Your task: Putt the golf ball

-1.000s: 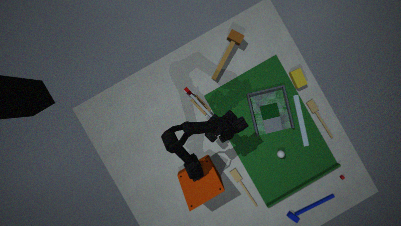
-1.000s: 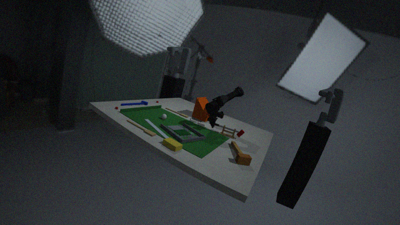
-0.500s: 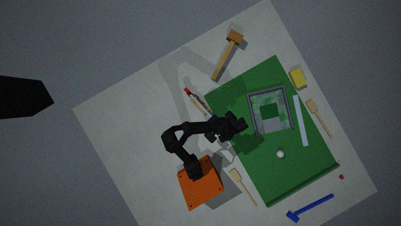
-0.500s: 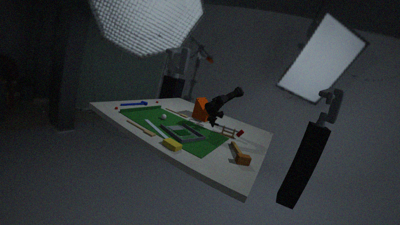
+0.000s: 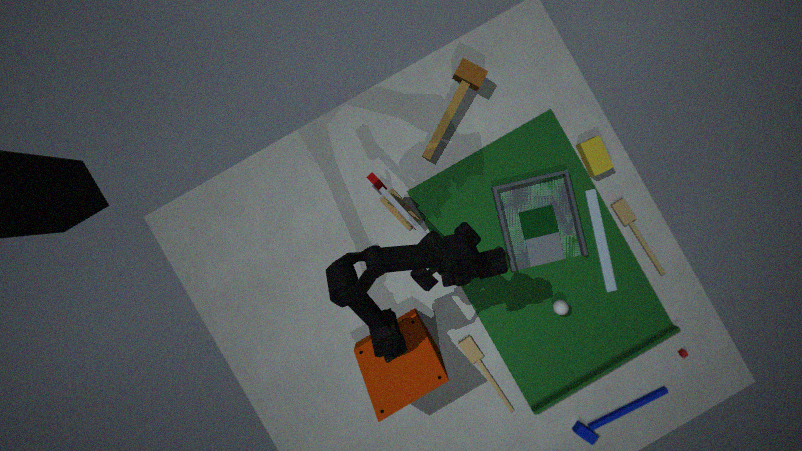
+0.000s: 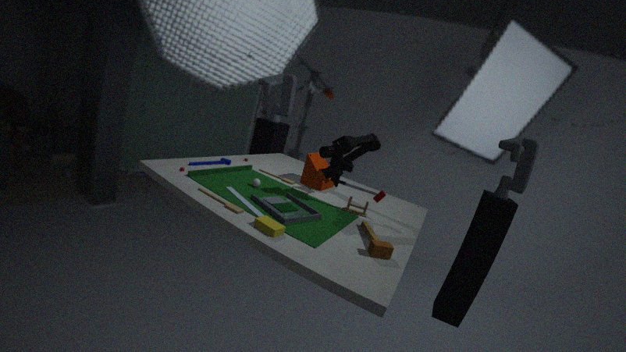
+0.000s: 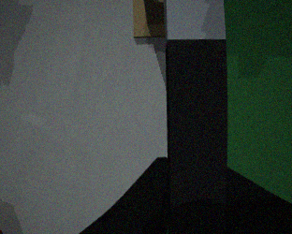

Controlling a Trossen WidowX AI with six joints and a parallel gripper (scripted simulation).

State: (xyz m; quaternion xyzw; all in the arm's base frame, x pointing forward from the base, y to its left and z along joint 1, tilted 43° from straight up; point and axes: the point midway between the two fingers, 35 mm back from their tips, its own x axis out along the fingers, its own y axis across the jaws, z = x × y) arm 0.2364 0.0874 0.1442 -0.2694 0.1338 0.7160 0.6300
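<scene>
My gripper tip is 3 cm past the red putter, 11 cm to the right of it and 3 cm below it. From my gripper tip the other things lie so: white golf ball (22 cm ahead, 34 cm to the right, 8 cm below); small wooden rack (3 cm behind, 13 cm to the left, 7 cm below); white strip (42 cm ahead, 24 cm to the right, 10 cm below).
</scene>
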